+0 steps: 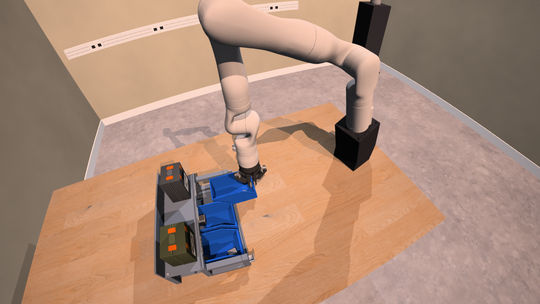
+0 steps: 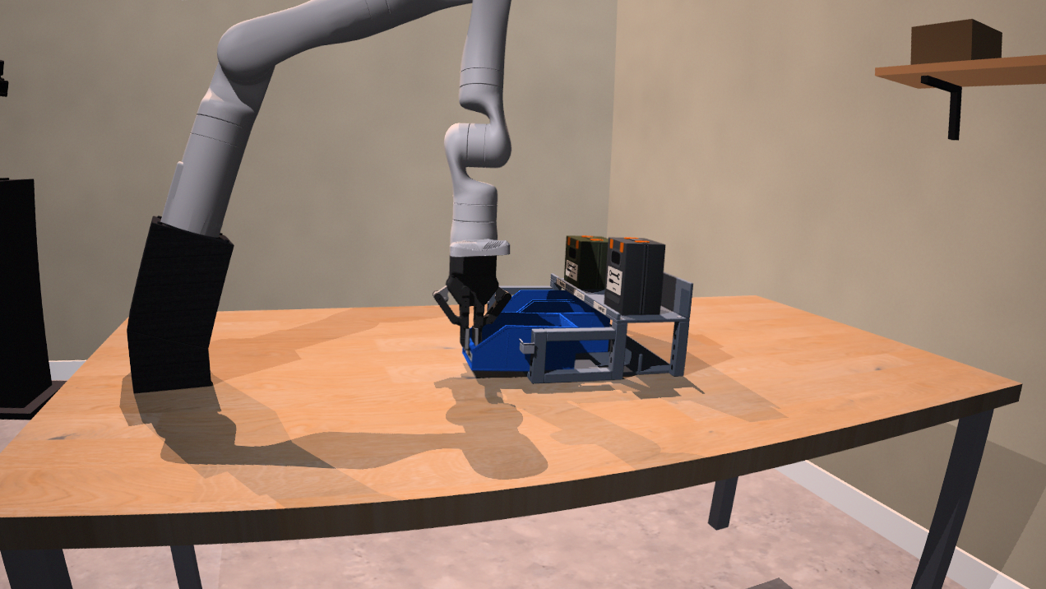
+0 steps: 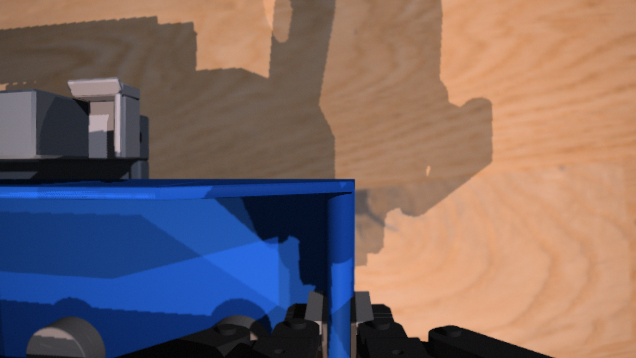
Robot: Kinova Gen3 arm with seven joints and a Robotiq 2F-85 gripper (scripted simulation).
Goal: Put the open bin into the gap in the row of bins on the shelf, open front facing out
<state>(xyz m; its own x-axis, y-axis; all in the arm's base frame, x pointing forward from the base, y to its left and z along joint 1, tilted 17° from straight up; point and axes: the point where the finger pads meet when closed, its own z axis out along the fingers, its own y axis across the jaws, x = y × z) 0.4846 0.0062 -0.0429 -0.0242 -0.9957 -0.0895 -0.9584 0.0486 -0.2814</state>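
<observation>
The grey round part lies 4 cm ahead of my hand, 3 cm below it and 2 cm to the left of it. From my hand the other things lie so: grey shelf (21 cm ahead, 11 cm to the left, 1 cm above); then black case (28 cm ahead, 11 cm above, 1 cm to the right); then green case (29 cm ahead, 22 cm to the left, 9 cm above).
</observation>
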